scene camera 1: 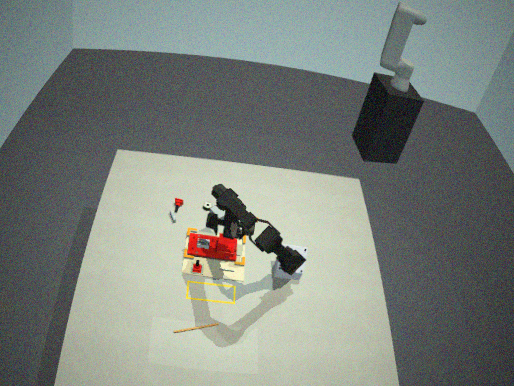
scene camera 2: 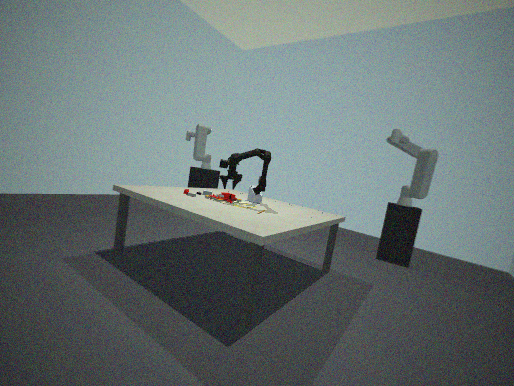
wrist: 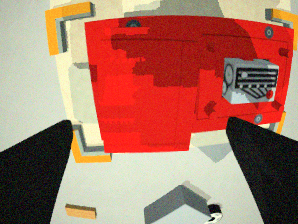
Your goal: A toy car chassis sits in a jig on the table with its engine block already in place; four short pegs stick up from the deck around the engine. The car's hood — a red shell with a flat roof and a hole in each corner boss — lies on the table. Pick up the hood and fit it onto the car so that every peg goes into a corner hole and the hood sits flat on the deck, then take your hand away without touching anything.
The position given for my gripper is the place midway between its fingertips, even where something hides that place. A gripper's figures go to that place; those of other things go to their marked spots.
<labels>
My gripper (wrist: 152, 126) is 10 cm from the lens. A red car body (wrist: 221, 37) is 17 cm from the lens.
</labels>
